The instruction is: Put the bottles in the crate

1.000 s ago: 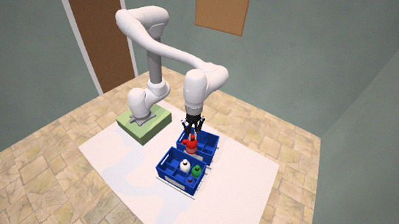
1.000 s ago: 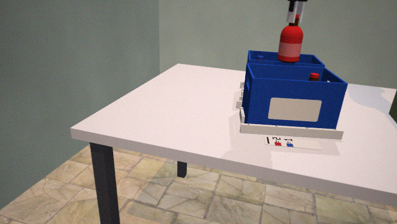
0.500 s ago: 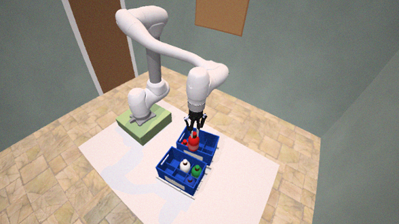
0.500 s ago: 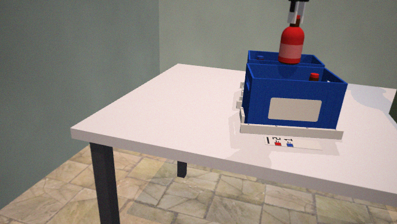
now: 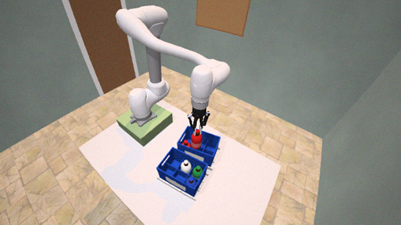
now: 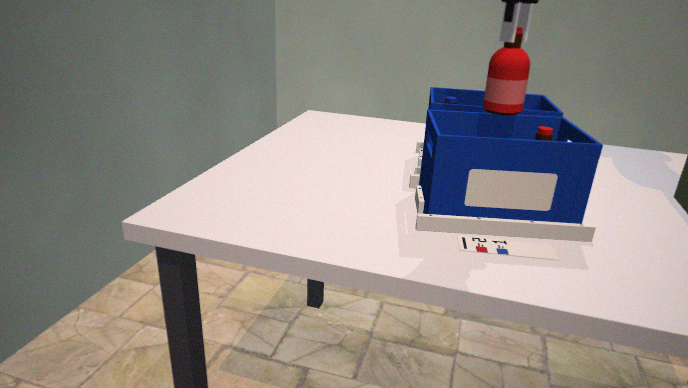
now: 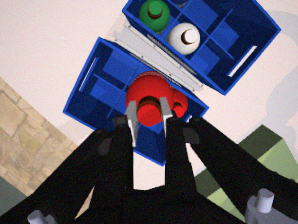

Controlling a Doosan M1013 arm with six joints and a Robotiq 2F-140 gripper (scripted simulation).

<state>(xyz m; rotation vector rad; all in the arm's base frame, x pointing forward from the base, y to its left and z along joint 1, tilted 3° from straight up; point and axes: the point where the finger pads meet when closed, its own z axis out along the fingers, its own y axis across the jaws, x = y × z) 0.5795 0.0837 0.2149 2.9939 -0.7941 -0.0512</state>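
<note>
Right now the red bottle is 80 mm below my hand. From my hand the other things lie so: white bottle: 260 mm below, 130 mm to the right, 30 mm ahead; blue bottle: 260 mm below, 190 mm to the right, 140 mm ahead; green-label bottle: 260 mm below, 120 mm ahead, 100 mm to the right.
</note>
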